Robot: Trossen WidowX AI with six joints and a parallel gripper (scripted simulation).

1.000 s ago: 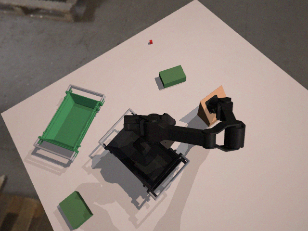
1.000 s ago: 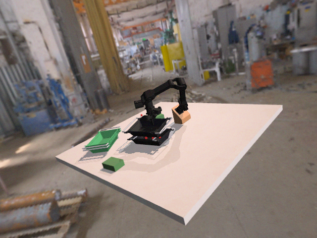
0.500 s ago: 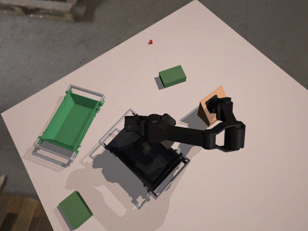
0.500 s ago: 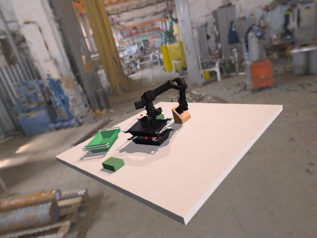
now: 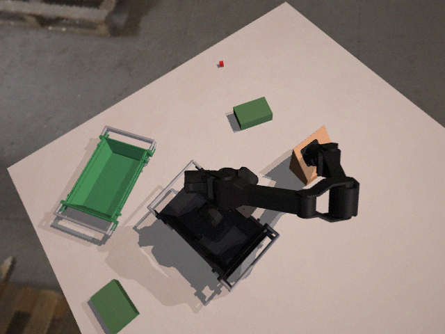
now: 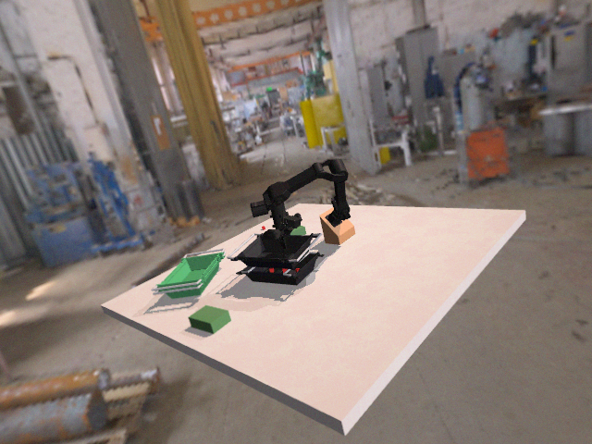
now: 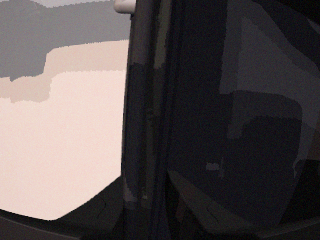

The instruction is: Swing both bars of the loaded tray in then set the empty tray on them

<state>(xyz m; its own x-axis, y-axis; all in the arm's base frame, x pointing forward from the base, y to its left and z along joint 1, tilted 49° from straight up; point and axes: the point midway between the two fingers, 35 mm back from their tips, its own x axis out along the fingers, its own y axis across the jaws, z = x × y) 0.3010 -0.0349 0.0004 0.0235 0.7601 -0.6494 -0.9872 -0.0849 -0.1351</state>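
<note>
Now: the black tray 70 mm ahead of my gripper tip, 10 mm to the left of it and 30 mm above it.
</note>
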